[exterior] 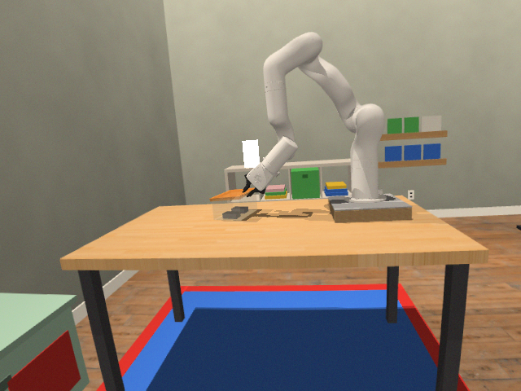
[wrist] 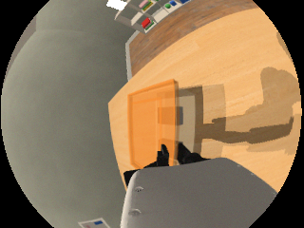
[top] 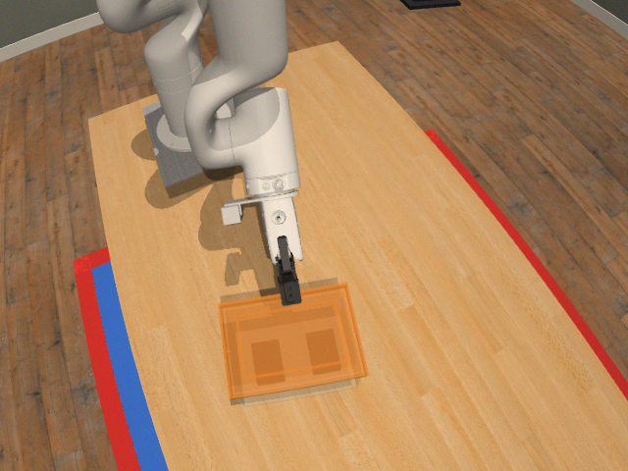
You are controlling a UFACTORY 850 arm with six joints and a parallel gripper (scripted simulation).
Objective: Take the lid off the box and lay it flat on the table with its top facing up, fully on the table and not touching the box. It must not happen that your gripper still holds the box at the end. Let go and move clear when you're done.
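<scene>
Now: hand 8 cm short of the orange lid, 2 cm to the left of it and 1 cm above it. Also, from my hand: clear box (8 cm ahead, 7 cm below, 2 cm to the right).
</scene>
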